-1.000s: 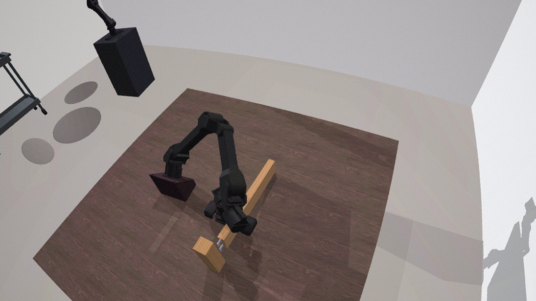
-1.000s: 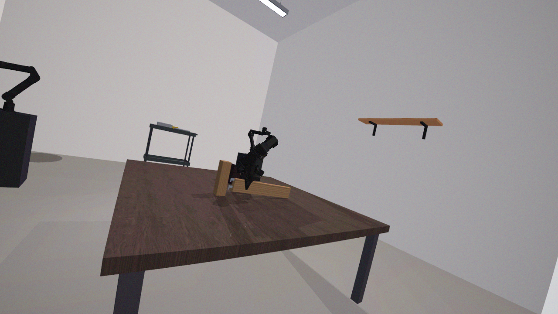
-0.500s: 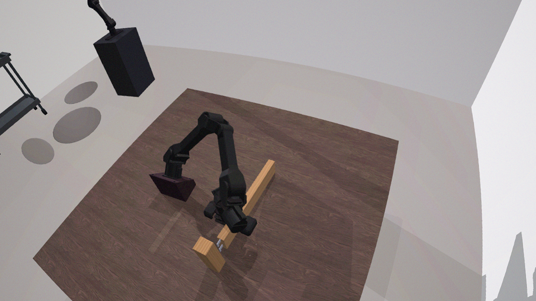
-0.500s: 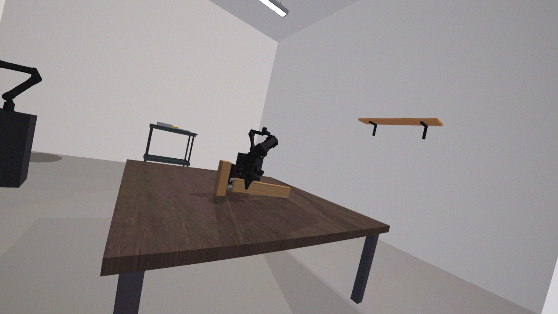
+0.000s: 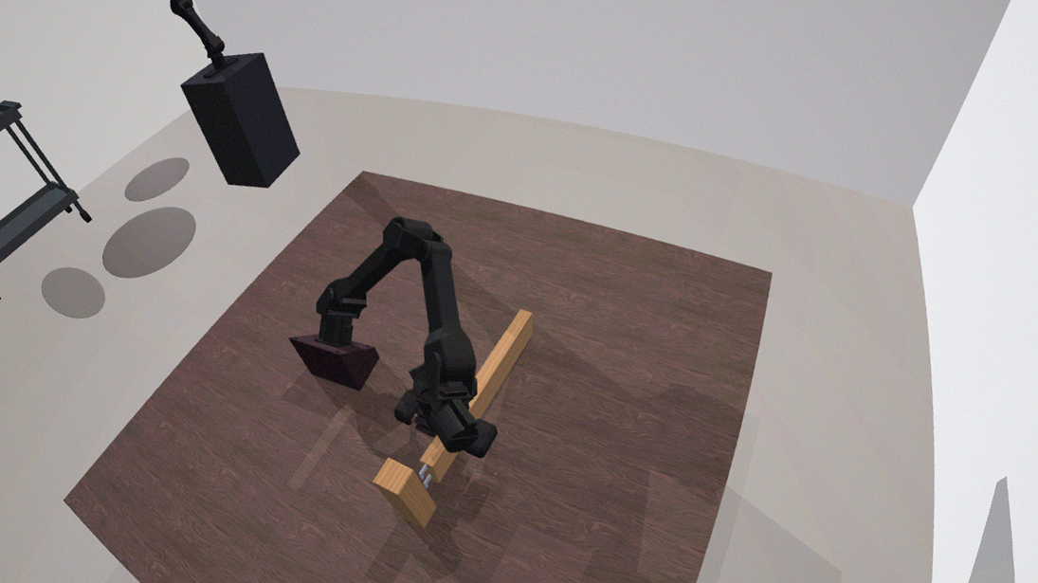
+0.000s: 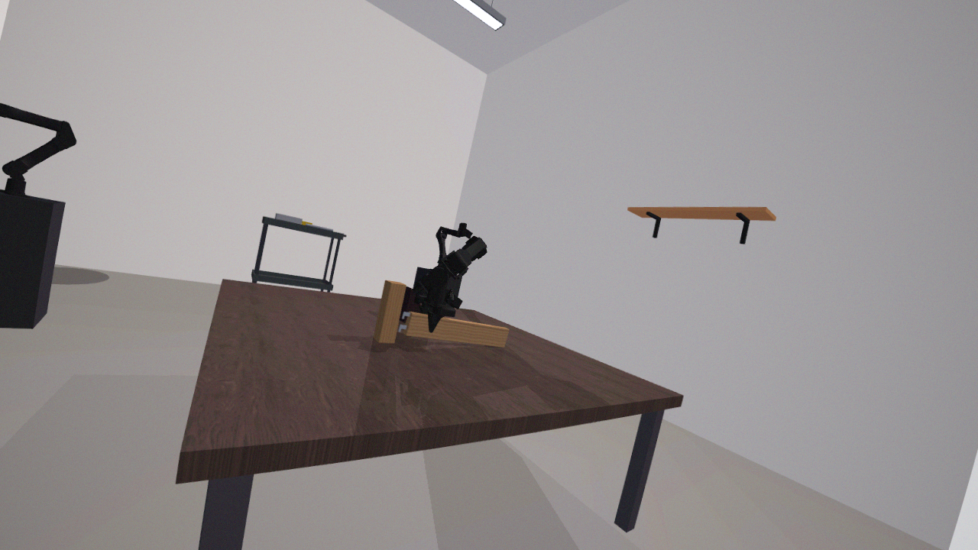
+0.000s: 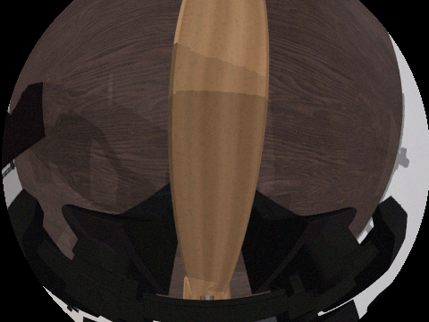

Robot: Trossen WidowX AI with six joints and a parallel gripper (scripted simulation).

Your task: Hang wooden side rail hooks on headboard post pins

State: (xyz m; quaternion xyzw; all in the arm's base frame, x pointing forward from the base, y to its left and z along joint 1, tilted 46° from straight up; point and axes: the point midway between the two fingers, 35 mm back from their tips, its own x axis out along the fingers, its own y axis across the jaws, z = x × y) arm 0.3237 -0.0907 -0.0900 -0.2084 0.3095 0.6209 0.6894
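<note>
My gripper tip is 14 cm to the left of the headboard post, 4 cm below it and 2 cm past it.
</note>
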